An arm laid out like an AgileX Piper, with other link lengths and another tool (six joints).
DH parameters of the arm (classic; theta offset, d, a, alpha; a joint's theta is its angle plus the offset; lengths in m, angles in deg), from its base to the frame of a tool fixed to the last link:
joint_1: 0 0.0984 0 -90
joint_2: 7.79 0 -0.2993 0
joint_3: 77.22 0 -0.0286 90
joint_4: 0 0.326 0 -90
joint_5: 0 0 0 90
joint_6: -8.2 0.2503 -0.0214 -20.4
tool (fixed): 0 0.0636 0 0
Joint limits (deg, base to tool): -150..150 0..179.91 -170..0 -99.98..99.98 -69.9..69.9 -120..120
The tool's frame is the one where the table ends.
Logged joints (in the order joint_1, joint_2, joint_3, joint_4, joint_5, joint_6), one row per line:
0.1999, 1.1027, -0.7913, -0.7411, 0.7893, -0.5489
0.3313, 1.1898, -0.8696, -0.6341, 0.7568, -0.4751
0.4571, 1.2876, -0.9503, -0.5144, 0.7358, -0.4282
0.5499, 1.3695, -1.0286, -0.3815, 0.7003, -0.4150
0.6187, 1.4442, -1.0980, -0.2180, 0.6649, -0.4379
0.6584, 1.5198, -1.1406, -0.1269, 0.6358, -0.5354
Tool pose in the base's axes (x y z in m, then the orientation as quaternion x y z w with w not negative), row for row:
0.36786, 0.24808, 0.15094, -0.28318, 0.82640, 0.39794, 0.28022
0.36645, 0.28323, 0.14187, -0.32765, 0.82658, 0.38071, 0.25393
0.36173, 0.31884, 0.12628, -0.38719, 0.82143, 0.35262, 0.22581
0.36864, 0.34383, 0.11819, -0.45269, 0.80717, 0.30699, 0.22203
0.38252, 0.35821, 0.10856, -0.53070, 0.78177, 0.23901, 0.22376
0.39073, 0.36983, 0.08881, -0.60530, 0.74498, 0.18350, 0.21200
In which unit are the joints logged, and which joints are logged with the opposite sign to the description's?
The joints are logged in radians. Opposite sign: joint_4.
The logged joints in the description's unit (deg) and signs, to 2 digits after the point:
11.45, 63.18, -45.34, 42.46, 45.22, -31.45
18.98, 68.17, -49.82, 36.33, 43.36, -27.22
26.19, 73.77, -54.45, 29.47, 42.16, -24.53
31.51, 78.47, -58.93, 21.86, 40.12, -23.78
35.45, 82.75, -62.91, 12.49, 38.10, -25.09
37.72, 87.08, -65.35, 7.27, 36.43, -30.68

